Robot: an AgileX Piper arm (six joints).
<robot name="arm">
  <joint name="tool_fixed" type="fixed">
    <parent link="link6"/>
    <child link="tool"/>
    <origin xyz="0 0 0" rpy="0 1.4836 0"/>
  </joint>
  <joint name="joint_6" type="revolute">
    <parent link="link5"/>
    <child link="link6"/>
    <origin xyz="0.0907 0 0.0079"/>
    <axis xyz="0.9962 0 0.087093"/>
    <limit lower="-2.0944" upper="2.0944"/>
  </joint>
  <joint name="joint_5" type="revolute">
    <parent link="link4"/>
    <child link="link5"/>
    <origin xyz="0 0 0"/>
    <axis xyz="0 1 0"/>
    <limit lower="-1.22" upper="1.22"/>
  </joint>
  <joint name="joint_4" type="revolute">
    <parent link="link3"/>
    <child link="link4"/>
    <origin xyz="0.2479 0 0.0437"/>
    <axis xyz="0.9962 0 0.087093"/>
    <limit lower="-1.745" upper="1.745"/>
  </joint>
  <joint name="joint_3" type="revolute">
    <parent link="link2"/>
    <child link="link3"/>
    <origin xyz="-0.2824 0 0.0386"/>
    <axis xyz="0 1 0"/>
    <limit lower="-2.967" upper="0"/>
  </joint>
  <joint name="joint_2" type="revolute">
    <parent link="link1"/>
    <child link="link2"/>
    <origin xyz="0 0 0"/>
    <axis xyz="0 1 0"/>
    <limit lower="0" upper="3.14"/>
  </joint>
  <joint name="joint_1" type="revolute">
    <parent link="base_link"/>
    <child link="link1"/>
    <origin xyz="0 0 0.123"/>
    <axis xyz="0 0 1"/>
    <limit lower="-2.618" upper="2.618"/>
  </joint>
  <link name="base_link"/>
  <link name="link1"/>
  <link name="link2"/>
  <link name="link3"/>
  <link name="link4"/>
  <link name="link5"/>
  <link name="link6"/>
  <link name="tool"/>
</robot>
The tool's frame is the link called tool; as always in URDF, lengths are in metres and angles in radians.
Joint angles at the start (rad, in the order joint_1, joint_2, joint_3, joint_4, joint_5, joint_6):
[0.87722 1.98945 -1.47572 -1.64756 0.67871 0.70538]
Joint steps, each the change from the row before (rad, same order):
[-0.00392 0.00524 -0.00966 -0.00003 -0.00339 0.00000]
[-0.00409 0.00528 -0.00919 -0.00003 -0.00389 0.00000]
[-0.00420 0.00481 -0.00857 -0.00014 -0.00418 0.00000]
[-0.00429 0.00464 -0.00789 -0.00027 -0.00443 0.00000]
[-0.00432 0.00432 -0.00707 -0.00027 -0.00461 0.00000]
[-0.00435 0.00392 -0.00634 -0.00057 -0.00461 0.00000]
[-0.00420 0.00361 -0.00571 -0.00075 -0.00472 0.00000]
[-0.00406 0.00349 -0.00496 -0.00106 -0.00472 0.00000]
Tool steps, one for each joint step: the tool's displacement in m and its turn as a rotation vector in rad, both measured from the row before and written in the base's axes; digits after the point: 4 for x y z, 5 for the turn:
[0.0023 0.0003 0.0005 0.00407 -0.00162 -0.00083]
[0.0023 0.0002 0.0003 0.00376 -0.00114 -0.00054]
[0.0022 0.0001 0.0003 0.00363 -0.00104 -0.00033]
[0.0022 0.0000 0.0002 0.00320 -0.00073 -0.00014]
[0.0021 -0.0001 0.0001 0.00285 -0.00037 0.00000]
[0.0020 -0.0002 0.0000 0.00241 -0.00038 0.00010]
[0.0019 -0.0002 0.0000 0.00207 -0.00027 0.00042]
[0.0018 -0.0003 -0.0002 0.00140 -0.00007 0.00068]

